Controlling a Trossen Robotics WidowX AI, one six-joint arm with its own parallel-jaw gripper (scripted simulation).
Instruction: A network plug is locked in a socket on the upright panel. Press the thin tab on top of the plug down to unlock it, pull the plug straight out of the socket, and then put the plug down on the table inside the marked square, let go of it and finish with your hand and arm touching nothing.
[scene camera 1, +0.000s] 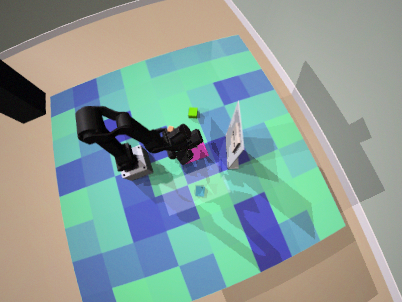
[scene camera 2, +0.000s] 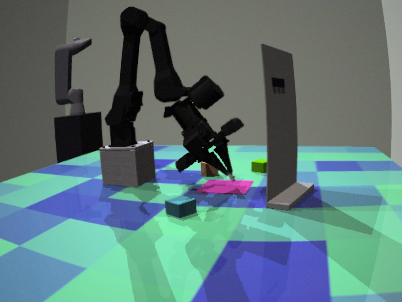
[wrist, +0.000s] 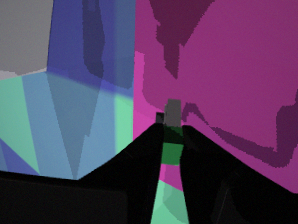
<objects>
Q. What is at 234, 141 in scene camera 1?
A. A grey upright panel.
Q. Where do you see a magenta marked square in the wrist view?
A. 227, 70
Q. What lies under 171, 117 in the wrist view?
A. A network plug.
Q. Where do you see my gripper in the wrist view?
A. At 171, 133
</objects>
